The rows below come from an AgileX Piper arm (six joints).
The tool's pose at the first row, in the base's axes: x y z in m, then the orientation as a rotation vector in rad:
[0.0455 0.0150 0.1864 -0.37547 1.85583 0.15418]
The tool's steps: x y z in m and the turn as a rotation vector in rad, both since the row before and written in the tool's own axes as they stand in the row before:
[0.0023 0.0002 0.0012 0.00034 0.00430 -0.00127]
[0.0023 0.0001 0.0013 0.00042 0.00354 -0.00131]
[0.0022 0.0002 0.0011 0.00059 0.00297 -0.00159]
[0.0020 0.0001 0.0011 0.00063 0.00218 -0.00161]
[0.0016 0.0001 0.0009 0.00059 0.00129 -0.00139]
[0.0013 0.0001 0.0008 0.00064 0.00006 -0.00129]
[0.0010 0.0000 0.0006 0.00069 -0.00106 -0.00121]
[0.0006 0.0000 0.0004 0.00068 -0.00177 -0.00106]
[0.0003 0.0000 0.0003 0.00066 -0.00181 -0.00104]
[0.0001 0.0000 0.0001 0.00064 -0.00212 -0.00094]
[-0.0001 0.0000 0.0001 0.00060 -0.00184 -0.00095]
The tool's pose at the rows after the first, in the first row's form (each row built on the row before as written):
[0.0459 0.0151 0.1838 -0.37700 1.85980 0.15230]
[0.0464 0.0152 0.1812 -0.37841 1.86301 0.15044]
[0.0467 0.0153 0.1788 -0.37989 1.86560 0.14832]
[0.0471 0.0153 0.1766 -0.38125 1.86741 0.14628]
[0.0474 0.0154 0.1748 -0.38231 1.86839 0.14457]
[0.0477 0.0155 0.1733 -0.38308 1.86818 0.14309]
[0.0480 0.0155 0.1722 -0.38359 1.86688 0.14180]
[0.0482 0.0155 0.1715 -0.38387 1.86491 0.14074]
[0.0484 0.0155 0.1711 -0.38414 1.86291 0.13972]
[0.0485 0.0155 0.1710 -0.38429 1.86062 0.13884]
[0.0486 0.0155 0.1711 -0.38451 1.85861 0.13795]

